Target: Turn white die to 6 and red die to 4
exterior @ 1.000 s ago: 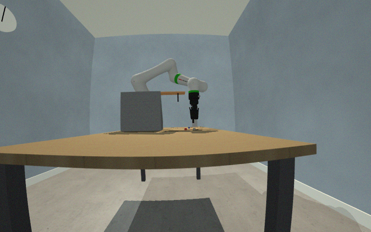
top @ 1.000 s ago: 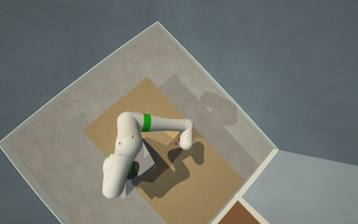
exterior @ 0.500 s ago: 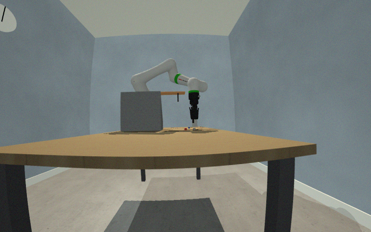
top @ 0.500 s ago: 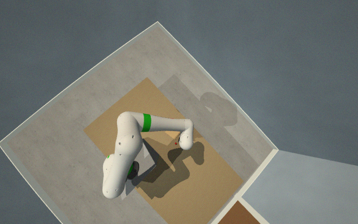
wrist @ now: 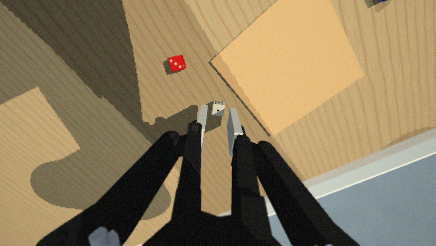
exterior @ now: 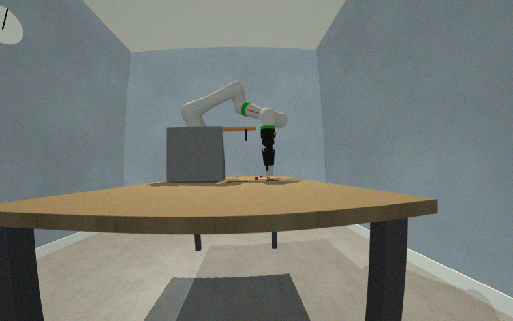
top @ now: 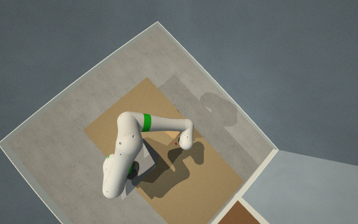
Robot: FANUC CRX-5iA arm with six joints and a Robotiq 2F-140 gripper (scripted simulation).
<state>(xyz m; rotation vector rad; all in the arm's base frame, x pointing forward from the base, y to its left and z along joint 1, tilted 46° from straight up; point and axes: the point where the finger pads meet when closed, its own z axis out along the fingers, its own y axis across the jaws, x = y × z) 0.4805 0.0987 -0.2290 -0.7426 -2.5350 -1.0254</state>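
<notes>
Right now my hand is 50 mm above the white die. Round my hand: blue die 40 mm behind, 220 mm to the left, 50 mm below; red die 80 mm behind, 10 mm to the right, 50 mm below; tan mat 10 mm behind, 110 mm to the left, 50 mm below.
</notes>
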